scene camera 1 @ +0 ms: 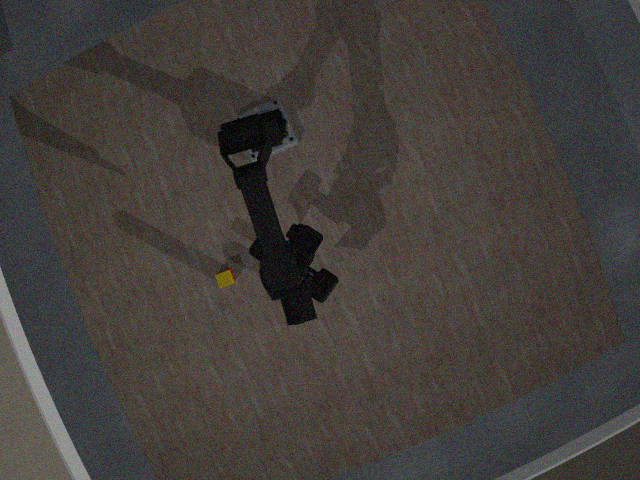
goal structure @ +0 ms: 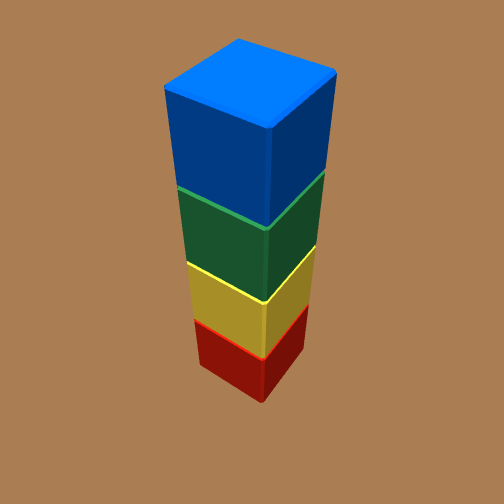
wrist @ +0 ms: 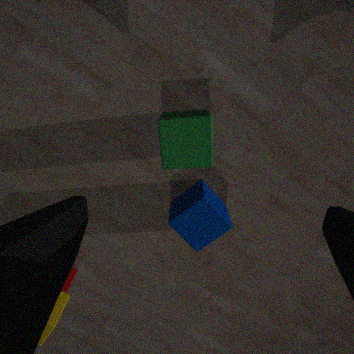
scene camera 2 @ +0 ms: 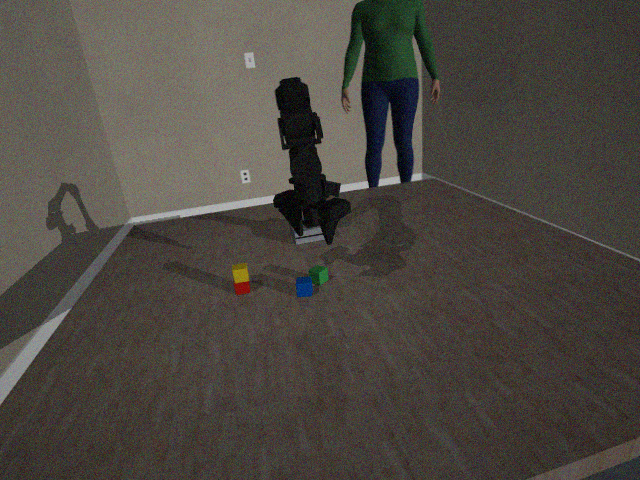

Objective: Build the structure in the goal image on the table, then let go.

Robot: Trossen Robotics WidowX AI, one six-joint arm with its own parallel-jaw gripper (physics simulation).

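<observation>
A yellow cube (scene camera 1: 224, 279) (scene camera 2: 240, 273) (wrist: 54, 318) sits on top of a red cube (scene camera 2: 241, 287) (wrist: 69, 281); in the wrist view the left finger partly covers both. A blue cube (scene camera 2: 304, 287) (wrist: 200, 217) and a green cube (scene camera 2: 319, 274) (wrist: 187, 141) lie on the table close to each other, right of the stack in scene camera 2. The arm hides both in scene camera 1. My gripper (scene camera 2: 315, 238) (wrist: 208, 213) is open and empty, pointing down above the blue and green cubes, with the blue cube between the fingertips in the wrist view.
The arm's grey base plate (scene camera 1: 292, 139) (scene camera 2: 309, 239) is fixed on the wooden table (scene camera 1: 413, 310) (scene camera 2: 387, 387). A person (scene camera 2: 390, 51) in a green top stands behind the table by the wall. Dark shadows fall across the table top.
</observation>
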